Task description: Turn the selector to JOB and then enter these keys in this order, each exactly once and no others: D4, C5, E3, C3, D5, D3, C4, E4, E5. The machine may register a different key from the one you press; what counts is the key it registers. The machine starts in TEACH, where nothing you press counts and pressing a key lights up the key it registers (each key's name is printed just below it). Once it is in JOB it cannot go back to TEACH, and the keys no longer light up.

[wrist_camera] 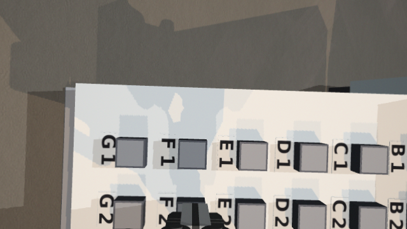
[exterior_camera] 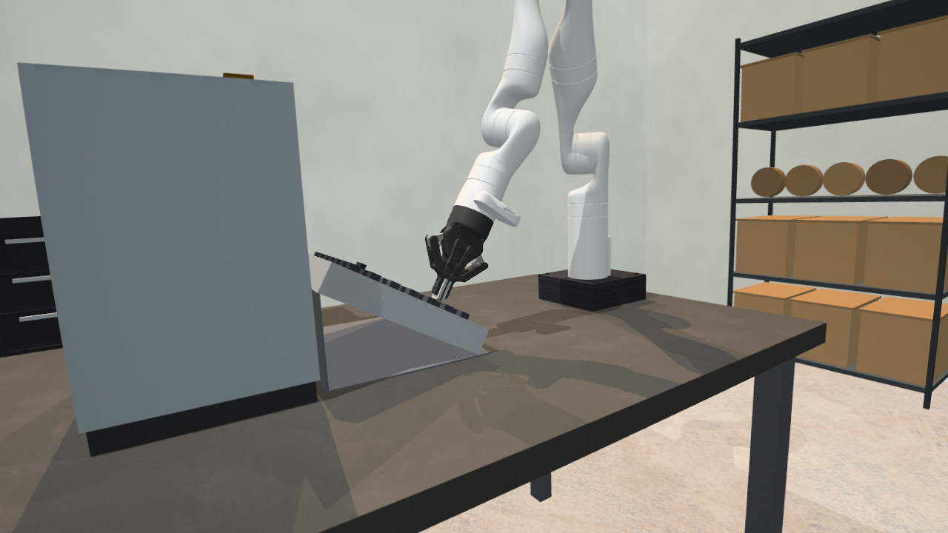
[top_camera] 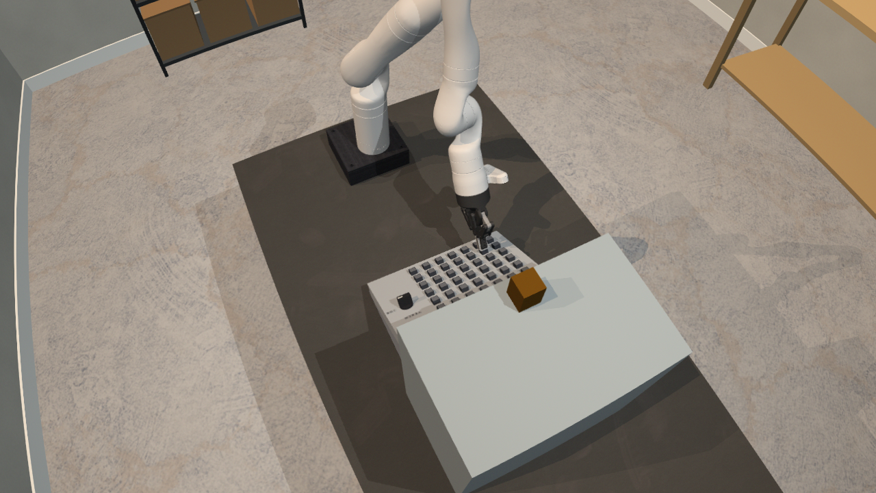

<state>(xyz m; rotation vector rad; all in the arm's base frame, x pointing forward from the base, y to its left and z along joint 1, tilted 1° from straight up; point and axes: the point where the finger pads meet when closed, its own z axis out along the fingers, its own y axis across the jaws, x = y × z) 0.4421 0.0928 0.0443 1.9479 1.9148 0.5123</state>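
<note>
Now: the key E2 40 mm ahead of my hand and 10 mm below it. The rest, counted from my hand: key E1 (40 mm to the left, 40 mm ahead, 10 mm below); then key D1 (70 mm ahead, 30 mm to the left, 10 mm above); then sloped keypad panel (120 mm to the right, 90 mm ahead, 30 mm below).
</note>
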